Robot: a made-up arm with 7 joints.
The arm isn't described. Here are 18 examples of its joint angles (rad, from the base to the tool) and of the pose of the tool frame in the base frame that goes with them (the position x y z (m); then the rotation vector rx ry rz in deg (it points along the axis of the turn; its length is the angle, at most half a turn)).
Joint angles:
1: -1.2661 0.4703 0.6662 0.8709 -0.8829 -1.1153 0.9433
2: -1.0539 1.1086 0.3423 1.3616 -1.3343 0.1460 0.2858
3: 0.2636 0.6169 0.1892 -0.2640 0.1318 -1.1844 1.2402
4: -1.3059 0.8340 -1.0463 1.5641 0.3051 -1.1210 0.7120
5: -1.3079 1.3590 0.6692 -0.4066 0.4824 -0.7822 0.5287
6: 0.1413 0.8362 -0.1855 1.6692 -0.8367 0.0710 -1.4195
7: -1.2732 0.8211 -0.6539 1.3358 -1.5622 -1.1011 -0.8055
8: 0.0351 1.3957 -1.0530 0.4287 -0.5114 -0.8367 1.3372
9: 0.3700 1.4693 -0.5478 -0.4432 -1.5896 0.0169 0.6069
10: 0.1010 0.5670 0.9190 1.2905 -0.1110 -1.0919 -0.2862
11: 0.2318 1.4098 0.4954 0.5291 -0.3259 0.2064 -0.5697
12: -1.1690 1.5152 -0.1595 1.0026 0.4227 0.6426 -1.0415
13: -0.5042 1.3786 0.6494 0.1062 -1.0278 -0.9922 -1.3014
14: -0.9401 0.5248 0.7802 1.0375 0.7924 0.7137 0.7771
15: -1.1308 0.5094 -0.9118 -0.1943 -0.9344 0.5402 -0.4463
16: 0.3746 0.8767 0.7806 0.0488 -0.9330 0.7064 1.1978
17: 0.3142 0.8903 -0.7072 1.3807 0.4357 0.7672 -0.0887
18: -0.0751 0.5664 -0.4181 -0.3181 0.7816 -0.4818 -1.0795
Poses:
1: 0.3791 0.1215 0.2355 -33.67 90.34 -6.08
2: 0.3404 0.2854 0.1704 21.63 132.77 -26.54
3: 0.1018 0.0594 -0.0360 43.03 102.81 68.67
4: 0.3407 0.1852 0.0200 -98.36 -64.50 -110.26
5: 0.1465 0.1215 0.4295 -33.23 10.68 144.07
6: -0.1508 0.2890 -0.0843 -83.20 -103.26 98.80
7: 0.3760 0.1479 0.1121 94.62 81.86 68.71
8: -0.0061 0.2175 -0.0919 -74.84 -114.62 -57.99
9: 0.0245 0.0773 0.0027 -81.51 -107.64 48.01
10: -0.0325 0.2334 -0.1318 -67.74 -135.95 -31.19
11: 0.1267 0.3591 0.1070 -83.61 -90.38 -9.45
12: 0.2089 0.3639 0.2833 -65.92 -102.04 9.20
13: 0.1916 0.2347 0.3041 104.86 6.23 140.99
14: 0.3331 0.1846 -0.0692 -6.98 -116.53 -11.00
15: 0.2416 -0.1517 0.0649 -176.39 6.80 4.31
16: 0.1284 0.2572 -0.0110 13.24 -140.65 -1.91
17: -0.1985 0.3090 -0.0169 -12.82 5.85 22.45
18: 0.1528 0.0113 -0.0499 -129.56 35.07 -57.98
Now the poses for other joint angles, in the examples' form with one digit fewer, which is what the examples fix.
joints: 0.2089 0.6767 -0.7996 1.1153 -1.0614 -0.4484 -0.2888
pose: -0.121 0.140 -0.173 -89.2 -94.9 46.4
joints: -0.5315 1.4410 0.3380 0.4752 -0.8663 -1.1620 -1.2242
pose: 0.219 0.273 0.257 -113.8 -21.4 -125.4
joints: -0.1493 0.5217 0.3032 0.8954 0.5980 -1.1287 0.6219
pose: 0.112 0.146 -0.172 -96.9 -114.1 -77.5
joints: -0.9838 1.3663 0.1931 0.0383 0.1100 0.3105 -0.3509
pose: 0.284 0.206 0.313 -74.0 -95.2 -94.7
